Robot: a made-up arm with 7 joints. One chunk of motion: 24 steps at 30 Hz.
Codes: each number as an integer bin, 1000 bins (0 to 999) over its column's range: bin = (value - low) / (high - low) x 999, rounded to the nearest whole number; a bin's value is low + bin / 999 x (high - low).
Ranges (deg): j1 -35..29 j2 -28..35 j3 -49..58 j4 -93..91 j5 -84..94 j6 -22..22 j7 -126..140
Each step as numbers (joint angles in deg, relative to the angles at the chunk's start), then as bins.
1 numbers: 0.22 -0.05 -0.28 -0.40 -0.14 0.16 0.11
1 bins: 550 443 455 503 471 503 474
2 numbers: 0.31 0.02 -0.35 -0.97 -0.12 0.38 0.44
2 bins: 551 444 454 500 471 508 475
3 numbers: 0.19 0.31 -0.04 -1.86 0.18 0.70 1.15
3 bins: 549 449 457 495 472 515 478
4 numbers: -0.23 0.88 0.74 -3.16 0.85 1.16 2.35
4 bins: 543 458 464 488 476 526 482
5 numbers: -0.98 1.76 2.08 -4.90 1.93 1.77 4.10
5 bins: 531 472 477 478 482 540 489
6 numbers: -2.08 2.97 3.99 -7.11 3.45 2.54 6.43
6 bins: 514 491 495 466 491 557 497
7 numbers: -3.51 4.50 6.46 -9.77 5.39 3.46 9.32
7 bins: 492 515 518 452 502 578 508
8 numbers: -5.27 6.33 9.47 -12.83 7.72 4.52 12.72
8 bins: 464 544 546 435 515 602 521
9 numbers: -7.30 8.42 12.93 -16.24 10.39 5.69 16.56
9 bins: 432 578 578 417 530 629 535
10 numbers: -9.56 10.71 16.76 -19.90 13.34 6.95 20.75
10 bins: 397 614 614 397 546 657 551
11 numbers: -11.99 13.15 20.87 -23.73 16.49 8.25 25.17
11 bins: 359 653 652 376 564 687 568
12 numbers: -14.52 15.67 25.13 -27.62 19.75 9.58 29.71
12 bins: 320 692 692 355 582 717 585
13 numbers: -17.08 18.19 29.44 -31.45 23.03 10.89 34.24
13 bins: 280 732 732 334 601 747 602
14 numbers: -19.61 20.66 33.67 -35.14 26.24 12.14 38.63
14 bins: 240 772 772 314 619 775 618
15 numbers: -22.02 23.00 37.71 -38.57 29.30 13.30 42.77
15 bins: 203 809 810 296 636 801 634
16 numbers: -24.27 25.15 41.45 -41.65 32.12 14.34 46.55
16 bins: 167 843 844 279 652 825 648
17 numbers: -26.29 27.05 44.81 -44.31 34.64 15.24 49.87
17 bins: 136 873 876 264 666 846 661
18 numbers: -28.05 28.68 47.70 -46.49 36.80 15.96 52.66
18 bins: 108 899 903 253 678 862 671
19 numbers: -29.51 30.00 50.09 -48.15 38.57 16.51 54.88
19 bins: 86 920 925 244 688 874 679
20 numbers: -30.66 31.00 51.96 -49.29 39.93 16.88 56.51
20 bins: 68 936 943 237 696 883 685
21 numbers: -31.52 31.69 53.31 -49.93 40.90 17.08 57.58
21 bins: 54 947 955 234 701 887 689
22 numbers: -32.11 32.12 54.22 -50.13 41.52 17.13 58.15
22 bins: 45 953 964 233 704 888 692
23 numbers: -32.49 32.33 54.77 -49.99 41.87 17.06 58.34
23 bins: 39 957 969 234 706 887 692
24 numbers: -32.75 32.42 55.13 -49.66 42.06 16.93 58.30
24 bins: 35 958 972 235 707 884 692
